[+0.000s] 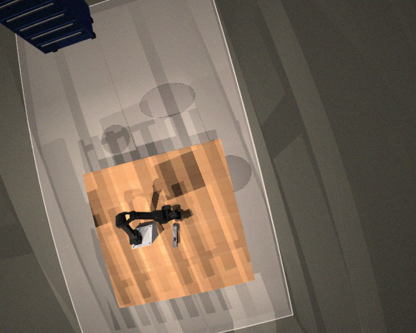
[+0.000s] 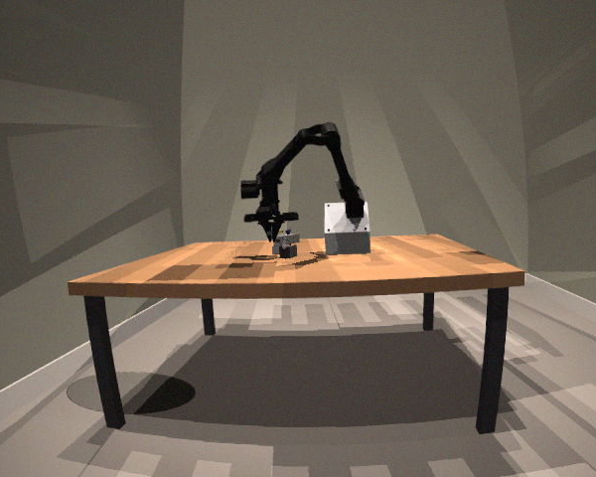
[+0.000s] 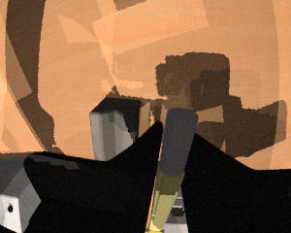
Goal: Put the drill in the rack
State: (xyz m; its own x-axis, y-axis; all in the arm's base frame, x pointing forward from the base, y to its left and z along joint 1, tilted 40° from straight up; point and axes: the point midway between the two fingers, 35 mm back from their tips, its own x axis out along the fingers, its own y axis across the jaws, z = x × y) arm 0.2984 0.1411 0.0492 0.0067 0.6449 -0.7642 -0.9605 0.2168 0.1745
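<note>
The small dark block is 50 mm behind my gripper tip, 20 mm to the right of it and 40 mm below it. Round my gripper tip: narrow grey fixture: 30 mm behind, 200 mm to the right, 20 mm below.
</note>
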